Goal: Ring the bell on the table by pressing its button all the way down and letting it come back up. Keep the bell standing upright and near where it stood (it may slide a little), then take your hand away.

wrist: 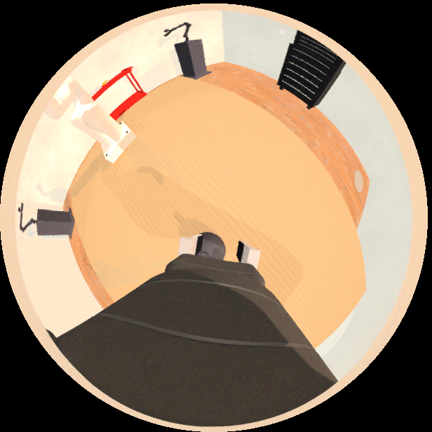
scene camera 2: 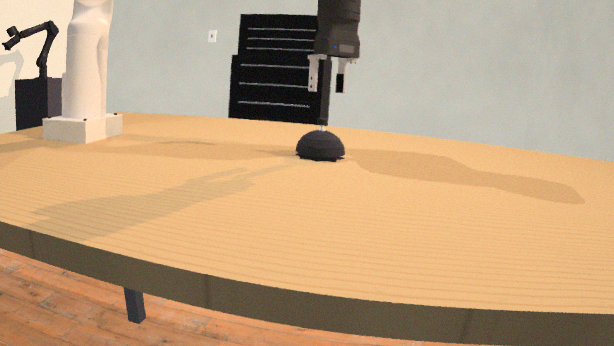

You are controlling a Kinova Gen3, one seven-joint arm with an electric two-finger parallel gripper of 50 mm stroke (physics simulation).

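Places are measured from the arm's base along level axes (x right, y back, z down), in millimetres.
Where they show: gripper, between the fingertips: [scene camera 2: 326,92]; arm's base, origin of its link: [scene camera 2: 85,116].
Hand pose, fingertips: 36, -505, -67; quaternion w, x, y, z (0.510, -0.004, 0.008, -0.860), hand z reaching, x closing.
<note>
Each offset is from my fingertips to the top centre of the thing, as dx, dy, dz. "pt": to the spot under its first point. Level surfaces: height alone.
The bell @[+43, +6, +44] [scene camera 2: 320,145] [wrist: 215,245] is a dark dome standing upright on the table. A small silver button @[pt +46, +5, +61] [scene camera 2: 322,128] shows on its top, with a gap between it and the gripper. My gripper [scene camera 2: 326,92] [wrist: 219,245] is open and empty, pointing down, with its fingertips clearly above the bell in the scene view. In the wrist view, the dome lies toward the left finger, and part of it is hidden by that finger and the gripper body. A small round knob shows on the dome close to the left finger.
The wooden table @[dz +110] [scene camera 2: 350,225] [wrist: 225,135] bears a white robot arm's base [scene camera 2: 82,129] [wrist: 118,145] at the left. A black drawer cabinet [scene camera 2: 275,75] [wrist: 310,67] stands behind the table. Dark pedestals with small arms and a red frame [wrist: 127,105] stand beyond it.
</note>
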